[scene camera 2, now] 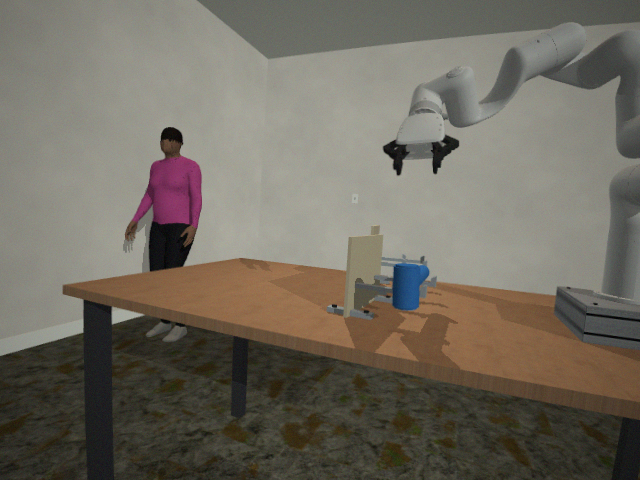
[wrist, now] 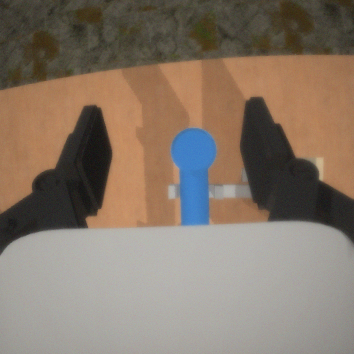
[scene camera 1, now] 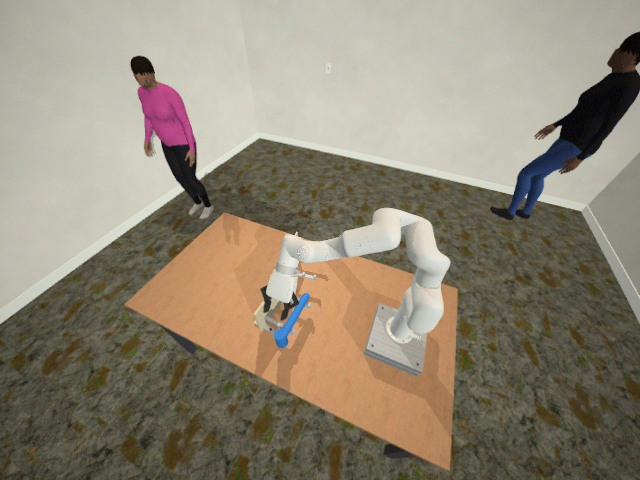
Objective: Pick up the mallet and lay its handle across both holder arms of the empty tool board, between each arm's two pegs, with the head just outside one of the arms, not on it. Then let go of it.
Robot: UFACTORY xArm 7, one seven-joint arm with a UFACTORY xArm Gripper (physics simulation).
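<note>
The blue mallet lies with its handle across the holder arms of the nearer tool board. Its head is just outside the front arm, towards the table's front edge. One grey holder arm passes under the handle in the wrist view. A farther tool board stands behind; its visible arm is bare, and the rest is largely hidden. My gripper is open and empty, high above the mallet, with the head between its fingers as seen from above.
The wooden table carries both boards and the arm's grey base plate at the right. A person in pink stands beyond the table's left; another in black stands at the back right.
</note>
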